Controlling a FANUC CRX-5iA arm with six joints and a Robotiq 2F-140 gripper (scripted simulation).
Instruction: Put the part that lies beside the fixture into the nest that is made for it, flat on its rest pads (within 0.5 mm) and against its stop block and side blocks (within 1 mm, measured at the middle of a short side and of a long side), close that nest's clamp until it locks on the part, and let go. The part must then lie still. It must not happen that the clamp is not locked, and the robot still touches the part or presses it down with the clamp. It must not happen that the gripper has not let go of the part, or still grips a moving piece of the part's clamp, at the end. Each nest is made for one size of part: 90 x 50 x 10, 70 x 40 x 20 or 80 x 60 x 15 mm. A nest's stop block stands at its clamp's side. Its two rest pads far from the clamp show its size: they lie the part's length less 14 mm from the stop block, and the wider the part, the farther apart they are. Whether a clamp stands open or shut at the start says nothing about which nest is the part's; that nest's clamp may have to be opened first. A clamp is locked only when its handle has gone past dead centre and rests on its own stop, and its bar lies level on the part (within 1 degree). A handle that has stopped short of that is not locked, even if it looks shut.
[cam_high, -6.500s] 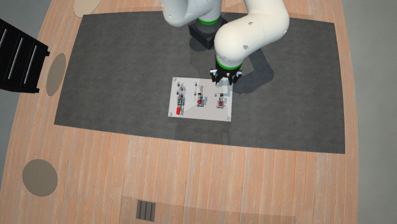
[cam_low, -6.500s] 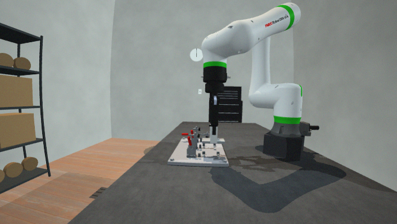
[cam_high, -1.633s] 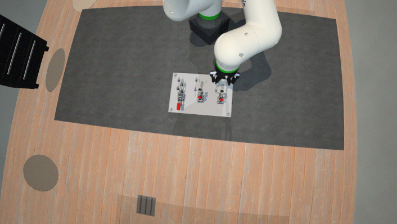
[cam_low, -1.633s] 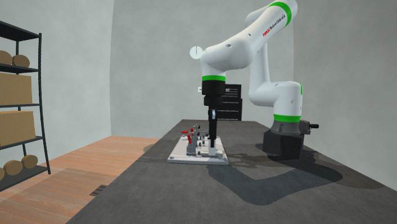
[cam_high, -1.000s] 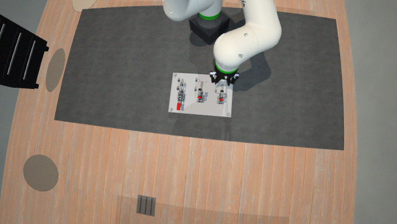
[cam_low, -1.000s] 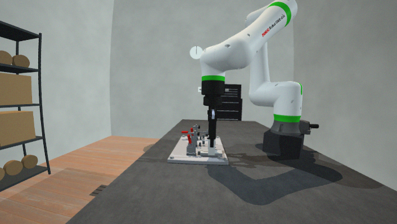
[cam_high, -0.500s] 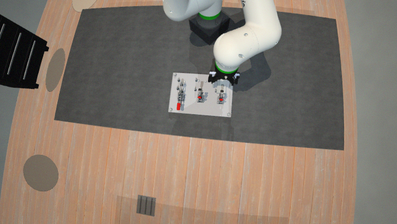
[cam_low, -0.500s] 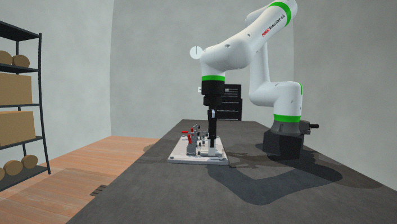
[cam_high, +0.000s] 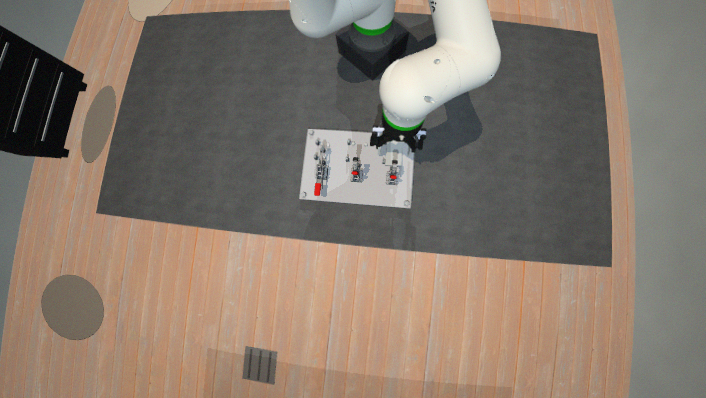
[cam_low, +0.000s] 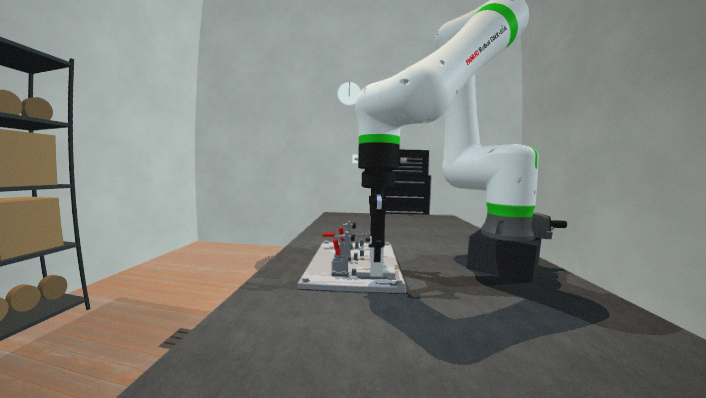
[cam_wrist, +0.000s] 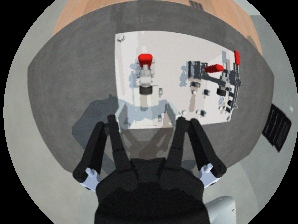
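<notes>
Right now the flat grey block is 3 cm below my hand. The rest, counted from my hand: fixture plate: 11 cm to the right, 6 cm ahead, 5 cm below.
</notes>
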